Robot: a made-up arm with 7 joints. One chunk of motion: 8 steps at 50 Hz.
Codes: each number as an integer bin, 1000 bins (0 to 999) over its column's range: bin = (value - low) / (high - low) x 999, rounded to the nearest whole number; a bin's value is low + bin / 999 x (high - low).
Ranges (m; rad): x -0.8..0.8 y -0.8..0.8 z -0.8..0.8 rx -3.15..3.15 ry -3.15..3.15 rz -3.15..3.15
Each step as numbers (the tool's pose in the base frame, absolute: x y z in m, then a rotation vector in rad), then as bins.
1 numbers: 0.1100 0.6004 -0.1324 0.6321 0.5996 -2.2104
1 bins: 568 874 417 600 595 149
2 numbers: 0.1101 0.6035 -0.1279 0.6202 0.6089 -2.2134
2 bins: 568 876 420 598 596 149
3 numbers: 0.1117 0.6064 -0.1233 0.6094 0.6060 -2.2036
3 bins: 569 878 423 596 596 150
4 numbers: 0.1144 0.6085 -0.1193 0.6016 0.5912 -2.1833
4 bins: 571 879 425 595 593 153
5 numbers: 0.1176 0.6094 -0.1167 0.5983 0.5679 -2.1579
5 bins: 573 880 427 594 590 157
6 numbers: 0.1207 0.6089 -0.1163 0.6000 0.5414 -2.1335
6 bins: 575 880 427 595 585 161
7 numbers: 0.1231 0.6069 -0.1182 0.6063 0.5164 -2.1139
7 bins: 576 878 426 596 581 164
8 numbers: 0.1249 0.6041 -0.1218 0.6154 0.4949 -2.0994
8 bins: 577 877 423 597 578 167
